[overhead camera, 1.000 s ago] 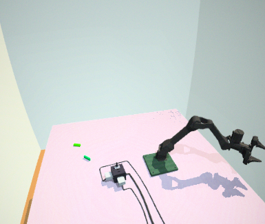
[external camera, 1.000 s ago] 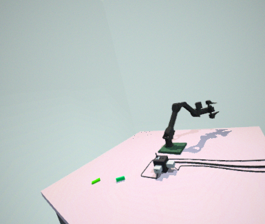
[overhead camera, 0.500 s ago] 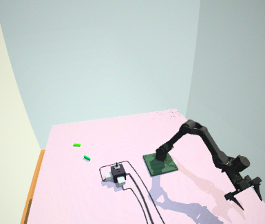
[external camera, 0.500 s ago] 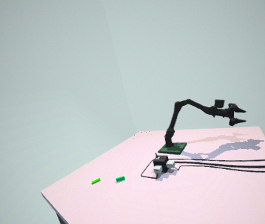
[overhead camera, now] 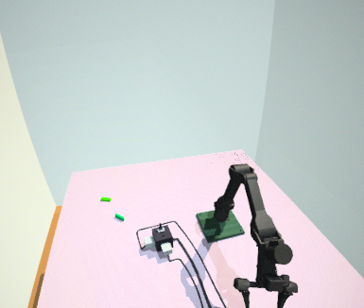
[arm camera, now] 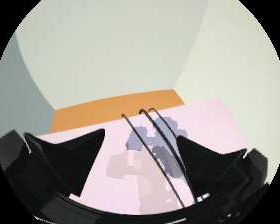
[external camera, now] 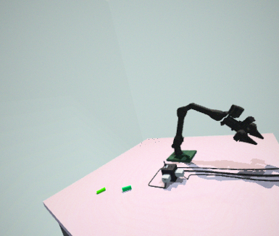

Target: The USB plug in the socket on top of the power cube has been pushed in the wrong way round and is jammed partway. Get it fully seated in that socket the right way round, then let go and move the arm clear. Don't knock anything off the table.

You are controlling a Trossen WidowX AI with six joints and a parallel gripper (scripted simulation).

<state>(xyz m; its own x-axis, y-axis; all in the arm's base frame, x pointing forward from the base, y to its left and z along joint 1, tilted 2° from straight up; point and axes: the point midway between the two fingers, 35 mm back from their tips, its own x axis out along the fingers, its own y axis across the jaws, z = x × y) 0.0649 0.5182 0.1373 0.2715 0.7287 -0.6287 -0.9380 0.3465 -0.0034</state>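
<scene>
Now: the USB plug 470 mm to the right of my gripper tip, 250 mm ahead of it and 50 mm below it. Also, from my gripper tip: USB socket: 470 mm to the right, 250 mm ahead, 70 mm below.
</scene>
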